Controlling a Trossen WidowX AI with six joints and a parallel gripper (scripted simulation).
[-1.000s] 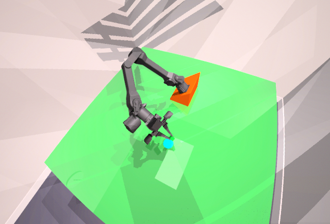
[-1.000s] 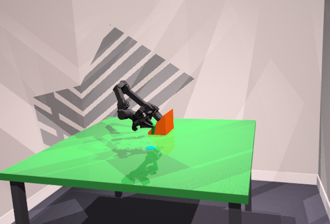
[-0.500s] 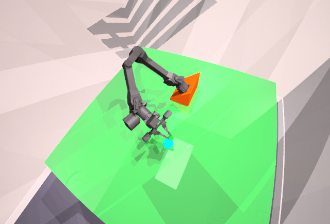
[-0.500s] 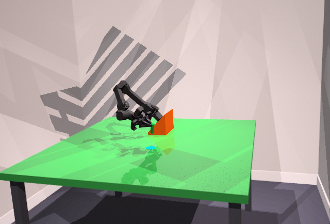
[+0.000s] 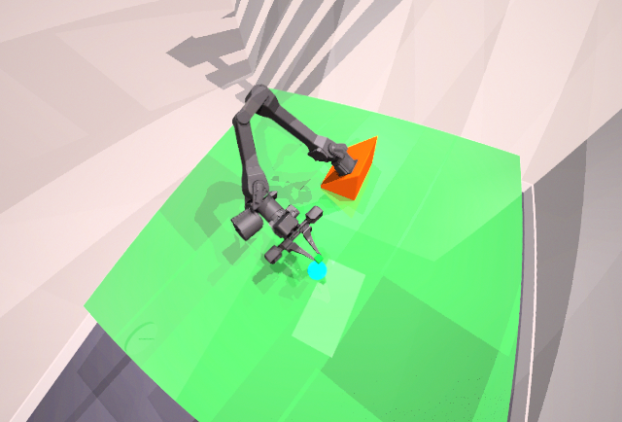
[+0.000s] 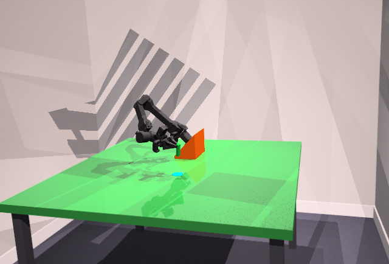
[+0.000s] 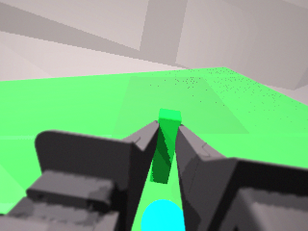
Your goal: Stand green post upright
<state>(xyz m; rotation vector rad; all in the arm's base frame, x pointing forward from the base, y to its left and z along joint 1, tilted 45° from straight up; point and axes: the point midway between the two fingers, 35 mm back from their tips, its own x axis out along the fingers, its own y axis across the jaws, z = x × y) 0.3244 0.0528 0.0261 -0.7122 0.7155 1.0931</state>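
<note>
Now: the cyan circle 1 cm to the right of my gripper tip and 15 cm below it. Also, from my gripper tip: green post: 2 cm below.
</note>
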